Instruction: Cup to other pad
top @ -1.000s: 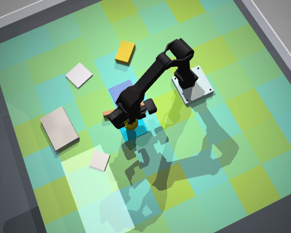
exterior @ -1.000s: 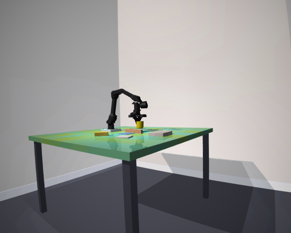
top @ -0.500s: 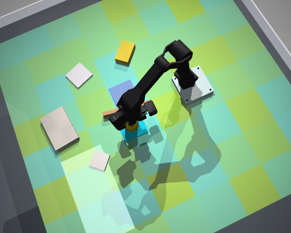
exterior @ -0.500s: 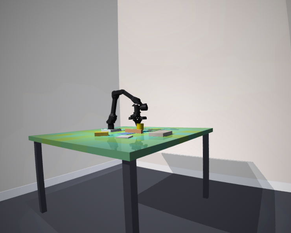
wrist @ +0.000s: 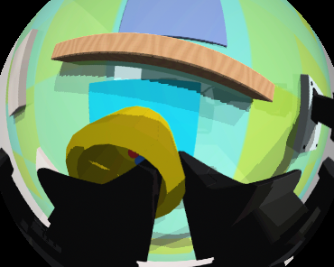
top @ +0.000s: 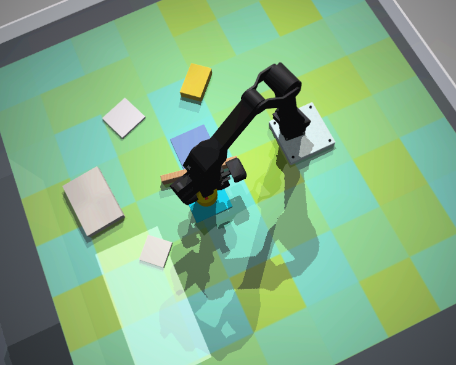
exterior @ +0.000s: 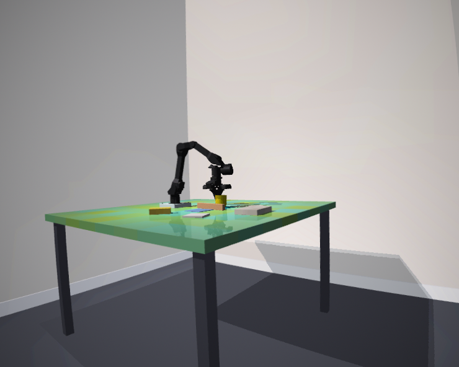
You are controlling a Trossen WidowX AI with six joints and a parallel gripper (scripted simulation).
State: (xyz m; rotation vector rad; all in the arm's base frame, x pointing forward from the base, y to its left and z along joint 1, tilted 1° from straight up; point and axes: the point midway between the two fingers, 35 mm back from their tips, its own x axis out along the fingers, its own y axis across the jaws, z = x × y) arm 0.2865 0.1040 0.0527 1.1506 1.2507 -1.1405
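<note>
Now: the yellow cup 20 mm ahead of my gripper tip. Round my gripper tip: blue-violet pad 10 mm ahead, 160 mm to the right, 50 mm below; large pale slab 360 mm ahead, 100 mm to the right, 30 mm below; brown wooden bar 20 mm ahead, 80 mm to the right, 30 mm below.
</note>
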